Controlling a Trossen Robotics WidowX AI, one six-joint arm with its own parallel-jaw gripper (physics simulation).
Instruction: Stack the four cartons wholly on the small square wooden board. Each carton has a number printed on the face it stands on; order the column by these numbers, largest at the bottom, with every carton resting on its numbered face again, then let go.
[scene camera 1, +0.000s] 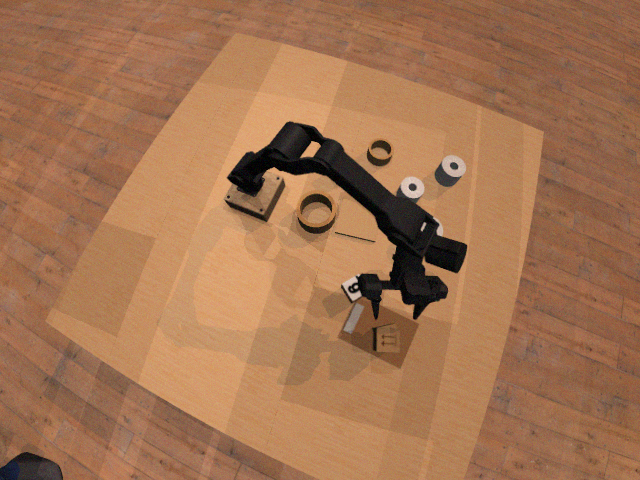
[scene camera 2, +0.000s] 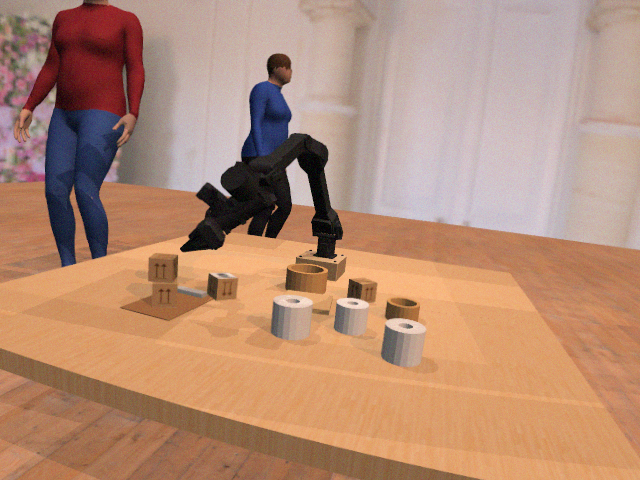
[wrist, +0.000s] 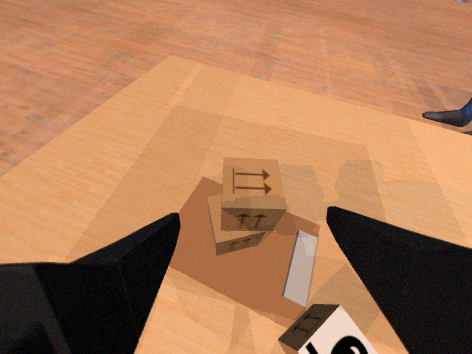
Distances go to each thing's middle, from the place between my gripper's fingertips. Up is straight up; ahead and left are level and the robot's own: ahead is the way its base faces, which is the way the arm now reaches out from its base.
Labels:
The square wooden board (scene camera 1: 354, 220) lies 170 mm behind my hand, 250 mm to the left of it and 140 mm below it. Also, from my hand: flat grey slab (scene camera 1: 357, 330) 30 mm to the right, 140 mm below.

